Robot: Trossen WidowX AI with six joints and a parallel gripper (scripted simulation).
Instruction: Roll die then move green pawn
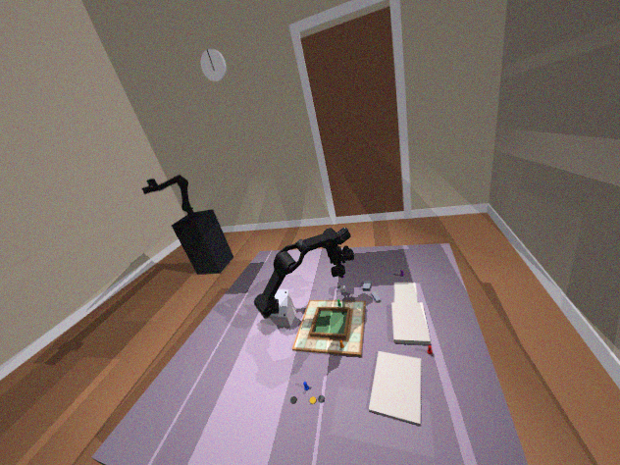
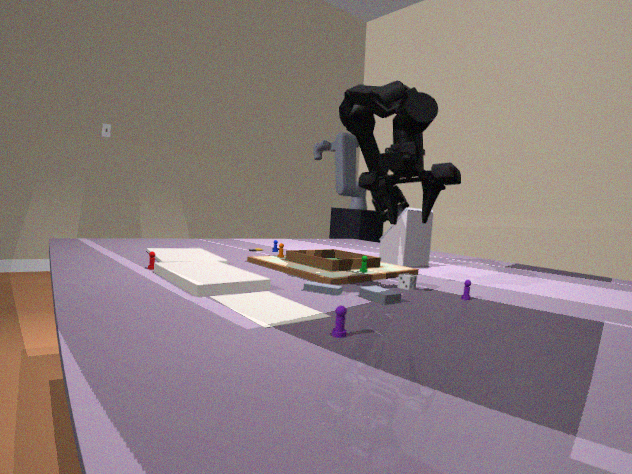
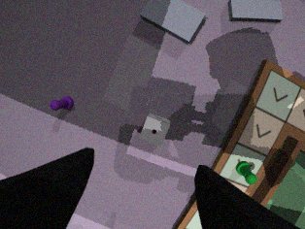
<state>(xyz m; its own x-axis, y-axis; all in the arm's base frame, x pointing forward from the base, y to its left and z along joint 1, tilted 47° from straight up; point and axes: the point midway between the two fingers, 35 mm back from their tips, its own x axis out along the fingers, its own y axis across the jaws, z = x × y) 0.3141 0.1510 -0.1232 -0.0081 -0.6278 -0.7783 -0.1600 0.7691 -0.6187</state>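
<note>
The white die lies 110 mm below my gripper tip and 10 mm behind it. From my gripper tip the other things lie so: green tray: 220 mm to the right, 110 mm below, 40 mm behind; orange pawn: 340 mm to the right, 90 mm below, 20 mm ahead; green pawn: 110 mm to the right, 90 mm below, 20 mm behind.
</note>
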